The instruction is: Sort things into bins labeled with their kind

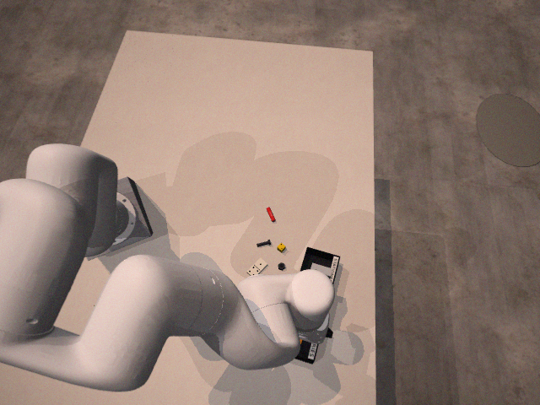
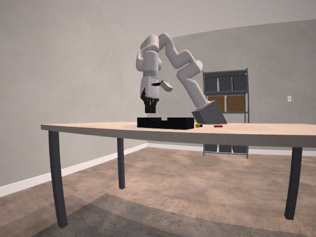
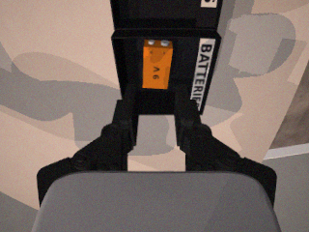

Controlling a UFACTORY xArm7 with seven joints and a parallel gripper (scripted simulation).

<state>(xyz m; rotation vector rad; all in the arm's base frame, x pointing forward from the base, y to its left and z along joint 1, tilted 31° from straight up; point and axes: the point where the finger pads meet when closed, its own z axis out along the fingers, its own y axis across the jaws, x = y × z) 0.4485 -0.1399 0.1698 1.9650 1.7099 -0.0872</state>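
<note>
Right now my hand is 31 cm to the right of the red stick, 9 cm past it and 8 cm above it. The rest, counted from my hand: orange battery: 7 cm below, 1 cm to the left; white domino: 16 cm to the left, 11 cm behind, 8 cm below; black nut: 17 cm to the left, 8 cm below, 5 cm behind.
</note>
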